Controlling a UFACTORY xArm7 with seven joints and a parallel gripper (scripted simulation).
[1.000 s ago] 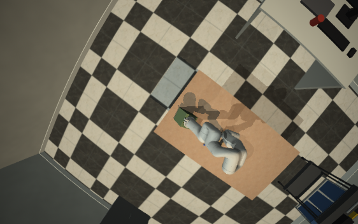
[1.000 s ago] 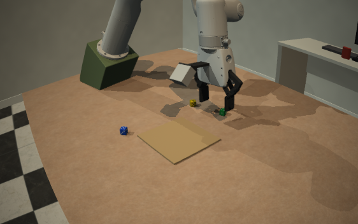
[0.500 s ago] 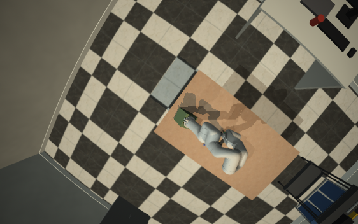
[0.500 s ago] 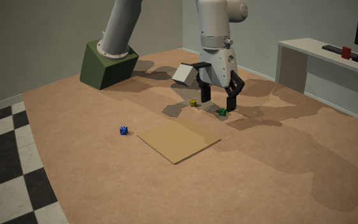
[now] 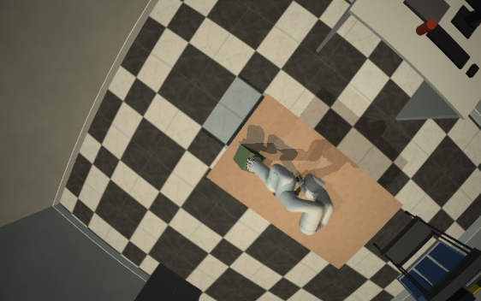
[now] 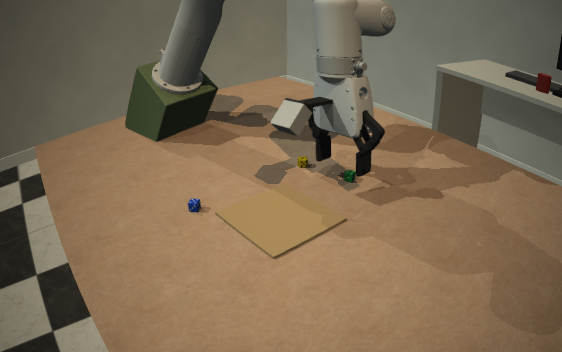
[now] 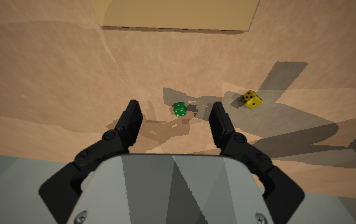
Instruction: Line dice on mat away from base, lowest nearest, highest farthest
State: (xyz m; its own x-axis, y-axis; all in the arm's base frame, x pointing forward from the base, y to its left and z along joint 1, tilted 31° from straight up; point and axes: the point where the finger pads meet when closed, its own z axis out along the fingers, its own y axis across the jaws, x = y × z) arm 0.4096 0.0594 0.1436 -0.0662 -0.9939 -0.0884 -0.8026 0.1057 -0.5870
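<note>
Now: hand 40 mm above the green die and 30 mm to the right of it. Also, from my hand: tan mat 140 mm to the right, 40 mm below; blue die 230 mm to the right, 110 mm behind, 40 mm below; yellow die 100 mm behind, 40 mm below.
</note>
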